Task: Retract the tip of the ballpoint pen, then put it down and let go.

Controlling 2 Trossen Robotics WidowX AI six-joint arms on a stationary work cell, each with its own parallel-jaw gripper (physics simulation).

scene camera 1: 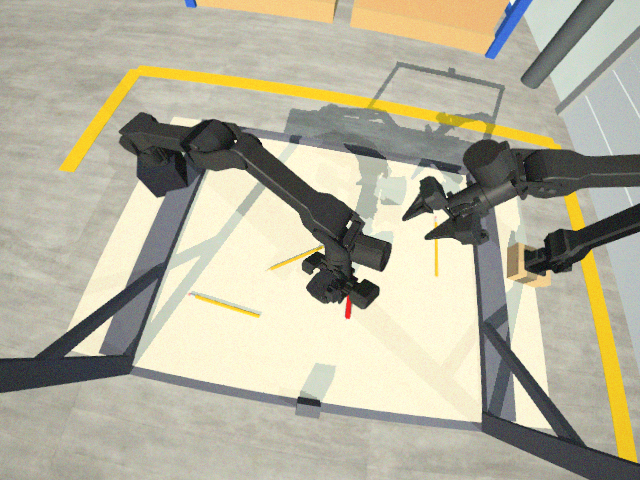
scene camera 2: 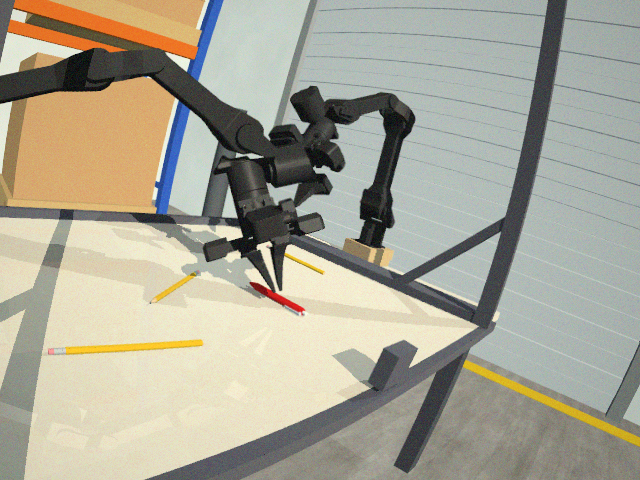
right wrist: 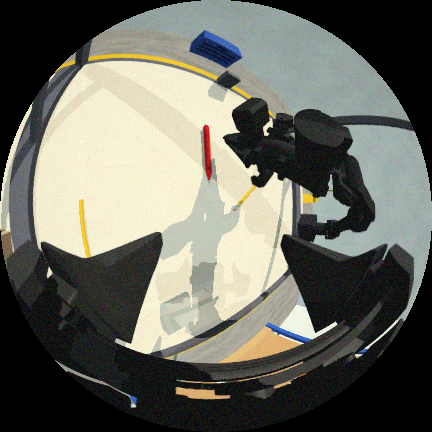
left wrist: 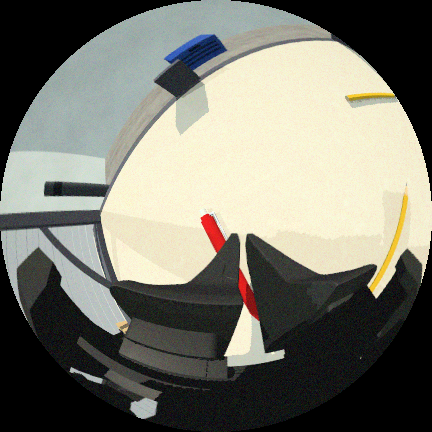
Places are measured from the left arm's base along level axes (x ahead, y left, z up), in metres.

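Where they show: left gripper, between the fingertips: [scene camera 1: 338,302] [scene camera 2: 277,291] [right wrist: 224,137] [left wrist: 240,238]; right gripper, between the fingertips: [scene camera 1: 413,229] [scene camera 2: 284,191] [right wrist: 224,240]; left arm's base, origin of its link: [scene camera 1: 155,157] [right wrist: 315,227]; right arm's base, origin of its link: [scene camera 1: 534,263] [scene camera 2: 370,244].
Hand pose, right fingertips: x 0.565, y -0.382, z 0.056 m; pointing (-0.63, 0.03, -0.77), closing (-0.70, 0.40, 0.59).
Things, the pixels of their top centre, and the offset from my right fingertips.
- red pen, centre of its top: [left wrist: 232,275] [scene camera 2: 276,292] [right wrist: 209,148] [scene camera 1: 349,294] dx -0.151, dy -0.080, dz -0.147 m
- yellow pencil, centre of its top: [scene camera 2: 129,344] [scene camera 1: 223,305] dx -0.462, dy -0.026, dz -0.155 m
- dark post, centre of its top: [scene camera 2: 400,346] [left wrist: 165,69] [scene camera 1: 308,410] [right wrist: 234,75] dx -0.316, dy -0.293, dz -0.105 m
The red pen [scene camera 1: 347,310] [scene camera 2: 289,305] [left wrist: 212,232] [right wrist: 207,147] lies flat on the table, with its white button end at the lower right in scene camera 2. I cannot tell whether its writing tip is out. My left gripper [scene camera 2: 277,289] [left wrist: 240,238] [right wrist: 224,137] is shut with a thin empty gap between its fingertips. It points down just above the middle of the pen; whether it touches the pen is unclear. Its fingers hide part of the pen in the left wrist view. My right gripper [scene camera 1: 415,228] [right wrist: 224,240] is wide open and empty, above the table's far right part.
One yellow pencil [scene camera 1: 224,304] [scene camera 2: 134,346] lies at the left in scene camera 1, another [scene camera 1: 293,258] [scene camera 2: 174,287] [right wrist: 245,198] beside the left arm, and a third [scene camera 1: 436,258] [scene camera 2: 305,263] [right wrist: 83,225] under the right gripper. A dark post [scene camera 1: 308,406] [scene camera 2: 393,365] stands on the near rail.
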